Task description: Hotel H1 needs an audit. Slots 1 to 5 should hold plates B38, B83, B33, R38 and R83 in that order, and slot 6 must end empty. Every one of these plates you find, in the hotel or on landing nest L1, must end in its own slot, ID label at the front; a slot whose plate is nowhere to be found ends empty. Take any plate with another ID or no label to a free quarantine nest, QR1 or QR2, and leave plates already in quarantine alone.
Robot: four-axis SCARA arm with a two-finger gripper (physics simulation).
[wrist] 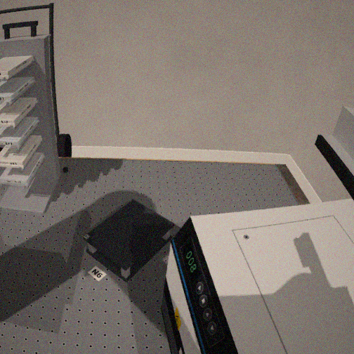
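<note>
The hotel H1 (46, 100) stands at the left edge of the wrist view, partly cut off. Several pale plates (20, 111) lie flat, one above another, in its slots. Small dark marks show on some front edges, but the IDs are too small and blurred to read. Part of my gripper, a dark finger with a grey body, shows at the right edge. It is open with nothing held, and it is well apart from the hotel. Landing nest L1 and quarantine nests QR1 and QR2 do not show.
A dark square nest (131, 239) with the tag N6 (97, 273) lies on the perforated deck (45, 310). A large white instrument (260, 280) with a green 008 display (190, 261) fills the lower right. A pale raised rim (175, 154) edges the deck at the back.
</note>
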